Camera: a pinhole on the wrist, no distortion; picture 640 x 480 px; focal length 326.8 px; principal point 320.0 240.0 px. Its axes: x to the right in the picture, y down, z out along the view. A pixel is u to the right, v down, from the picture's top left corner.
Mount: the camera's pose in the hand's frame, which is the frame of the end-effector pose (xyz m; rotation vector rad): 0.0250 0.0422 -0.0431 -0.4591 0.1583 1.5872
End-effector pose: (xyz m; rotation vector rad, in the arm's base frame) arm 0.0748 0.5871 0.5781 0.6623 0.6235 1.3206
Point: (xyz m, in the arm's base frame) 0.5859 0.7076 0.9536
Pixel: 119 82
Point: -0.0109 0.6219 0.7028
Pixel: 587 200
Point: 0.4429 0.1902 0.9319
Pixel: 158 395
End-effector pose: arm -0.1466 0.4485 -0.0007 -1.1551 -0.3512 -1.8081
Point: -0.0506 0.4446 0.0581
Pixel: 253 138
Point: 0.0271 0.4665 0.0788
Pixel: 309 161
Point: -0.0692 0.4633 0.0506
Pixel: 188 178
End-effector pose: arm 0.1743 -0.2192 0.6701 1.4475 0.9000 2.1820
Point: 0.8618 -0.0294 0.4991
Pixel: 32 351
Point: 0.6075 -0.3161 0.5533
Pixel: 176 462
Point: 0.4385 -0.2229 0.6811
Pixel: 168 329
